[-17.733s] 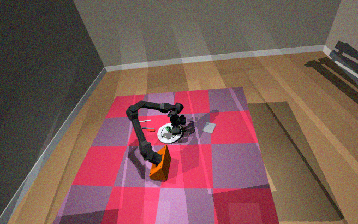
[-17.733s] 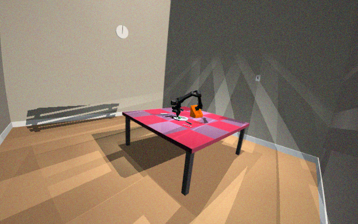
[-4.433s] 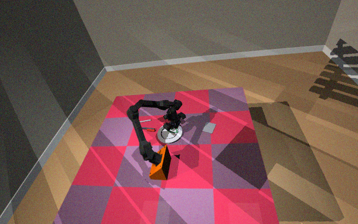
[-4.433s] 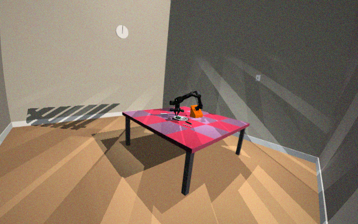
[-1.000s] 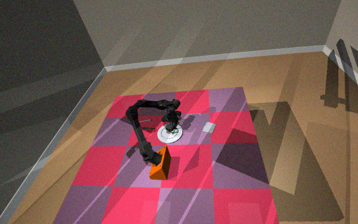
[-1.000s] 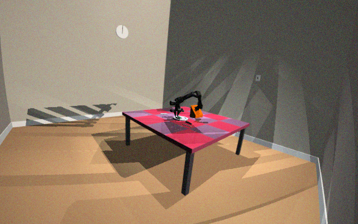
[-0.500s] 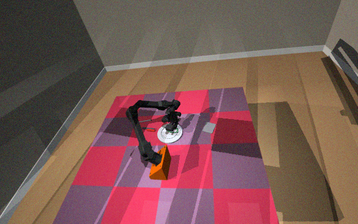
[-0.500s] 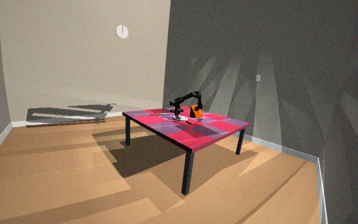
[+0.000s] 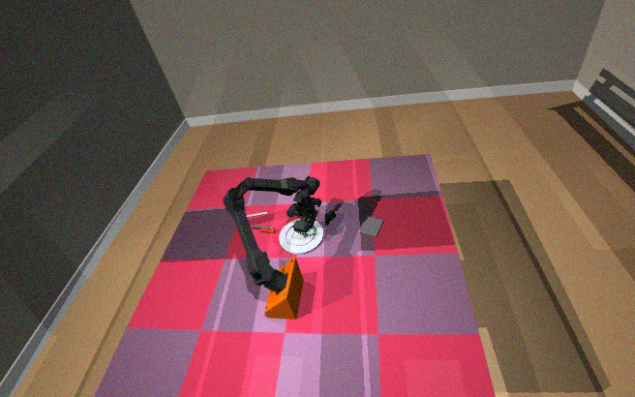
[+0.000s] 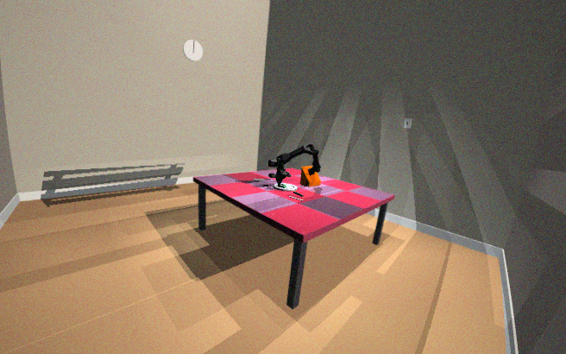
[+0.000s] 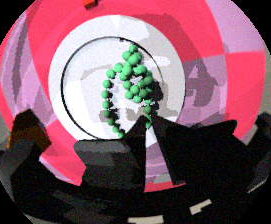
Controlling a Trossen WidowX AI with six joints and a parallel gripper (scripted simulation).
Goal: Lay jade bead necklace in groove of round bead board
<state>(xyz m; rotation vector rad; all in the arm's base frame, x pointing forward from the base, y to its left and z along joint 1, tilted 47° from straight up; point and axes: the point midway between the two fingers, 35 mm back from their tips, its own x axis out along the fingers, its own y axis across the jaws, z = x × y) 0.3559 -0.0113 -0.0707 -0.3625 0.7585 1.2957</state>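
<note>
Now: the round white bead board 40 mm behind my gripper tip, 40 mm to the left of it and 10 mm below it. From my gripper tip the other things lie so: red-handled tool 10 mm ahead, 220 mm to the left, 10 mm below; then flat grey pad 270 mm to the right, 10 mm below; then thin white rod 110 mm ahead, 290 mm to the left, 10 mm below.
</note>
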